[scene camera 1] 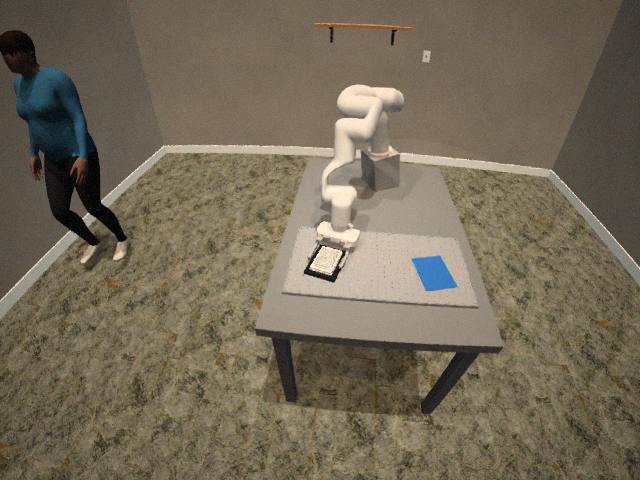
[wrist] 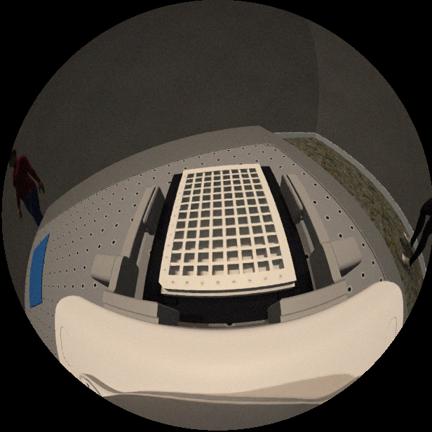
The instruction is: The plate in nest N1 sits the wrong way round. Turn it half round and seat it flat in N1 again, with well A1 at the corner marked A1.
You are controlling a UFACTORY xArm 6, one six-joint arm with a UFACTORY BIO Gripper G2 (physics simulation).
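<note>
The white well plate (scene camera 1: pixel 327 259) (wrist: pixel 227 232) lies over the black nest (scene camera 1: pixel 320 276) (wrist: pixel 215 307), its near end in the wrist view slightly askew to the nest's edge. Whether it is fully seated cannot be told. Small marks run along its near and left edges in the wrist view, too small to read surely, so the A1 corner cannot be told. My gripper (scene camera 1: pixel 328 255) (wrist: pixel 223 204) is open around the plate. One finger stands on each long side, with a gap to the plate on both sides in the wrist view.
The nest stands on a perforated grey board (scene camera 1: pixel 382 291) (wrist: pixel 107 215) on the grey table (scene camera 1: pixel 377 322). A flat blue rectangle (scene camera 1: pixel 434 272) (wrist: pixel 39 272) lies on the board's other side. A person in blue (scene camera 1: pixel 51 111) stands left of the table; a person in red (wrist: pixel 25 180) shows in the wrist view.
</note>
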